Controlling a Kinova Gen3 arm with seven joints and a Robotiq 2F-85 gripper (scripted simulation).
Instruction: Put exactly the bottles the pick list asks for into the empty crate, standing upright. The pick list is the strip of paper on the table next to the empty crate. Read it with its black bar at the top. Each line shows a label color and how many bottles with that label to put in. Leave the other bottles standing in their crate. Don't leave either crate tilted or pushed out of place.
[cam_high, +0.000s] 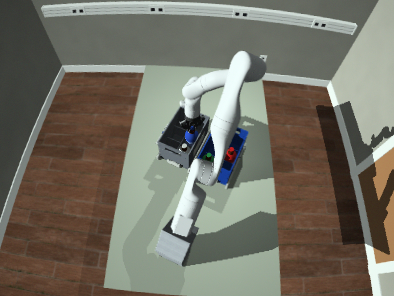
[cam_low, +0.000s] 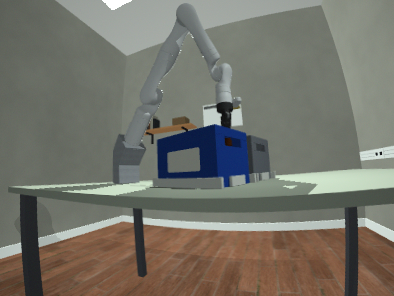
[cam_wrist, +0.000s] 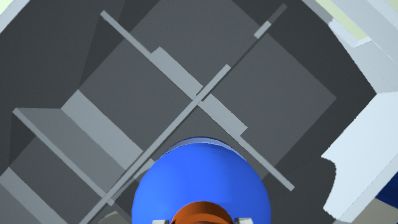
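The grey crate lies 1 cm ahead of my hand, 4 cm to the left of it and 12 cm below it. The rest, counted from my hand: green-capped bottle 12 cm behind, 11 cm to the right, 12 cm below; then blue crate 5 cm behind, 18 cm to the right, 12 cm below; then white bottle 8 cm behind, 3 cm to the left, 12 cm below.
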